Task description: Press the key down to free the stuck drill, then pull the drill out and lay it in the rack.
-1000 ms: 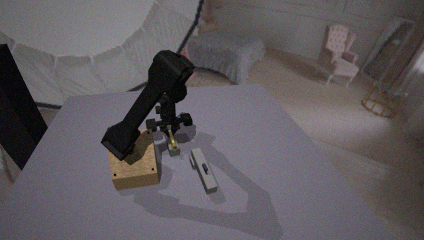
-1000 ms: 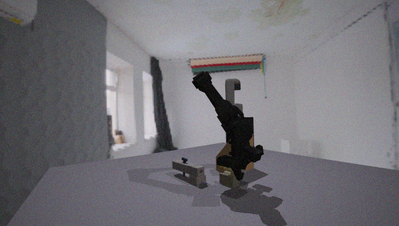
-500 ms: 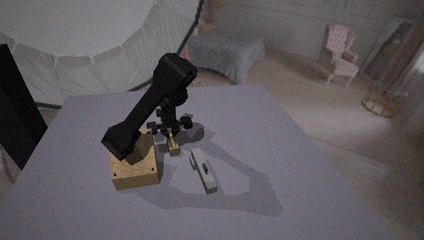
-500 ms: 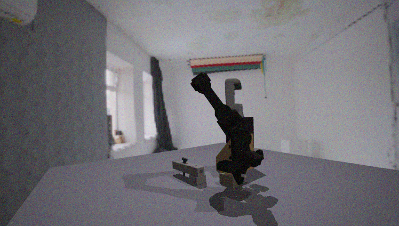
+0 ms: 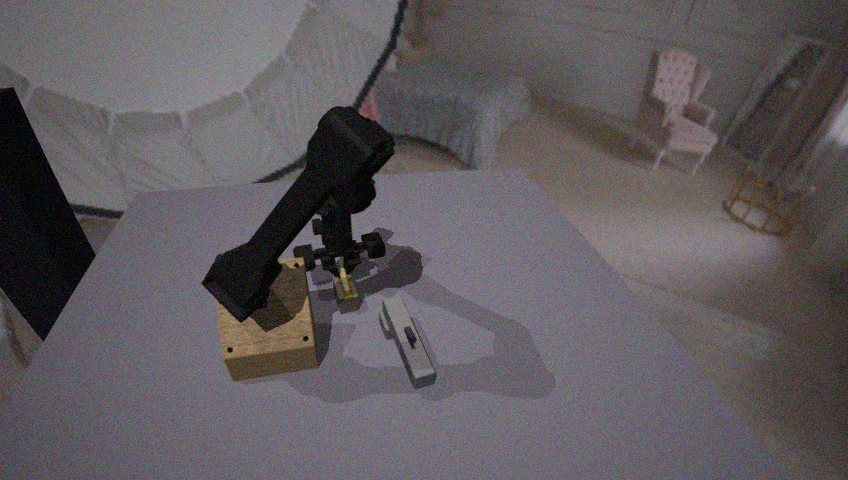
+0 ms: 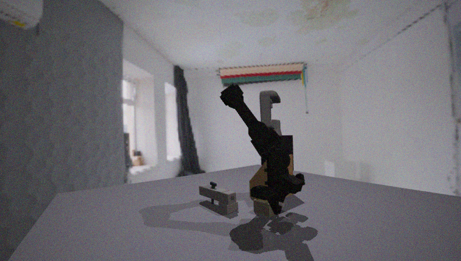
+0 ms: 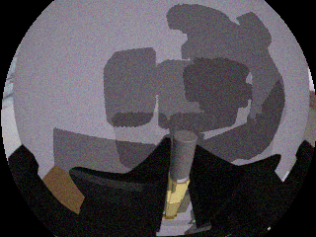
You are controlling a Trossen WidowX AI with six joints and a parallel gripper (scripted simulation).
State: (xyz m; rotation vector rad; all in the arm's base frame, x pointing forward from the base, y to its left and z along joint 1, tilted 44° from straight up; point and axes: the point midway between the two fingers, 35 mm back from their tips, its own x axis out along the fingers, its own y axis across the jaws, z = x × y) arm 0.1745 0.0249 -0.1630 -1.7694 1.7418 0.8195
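Right now my gripper tip is 4 cm to the left of the drill and 3 cm below it. From my gripper tip the other things lie so: rack 5 cm to the right, 1 cm above; then key 9 cm ahead, 24 cm to the right, 4 cm above.
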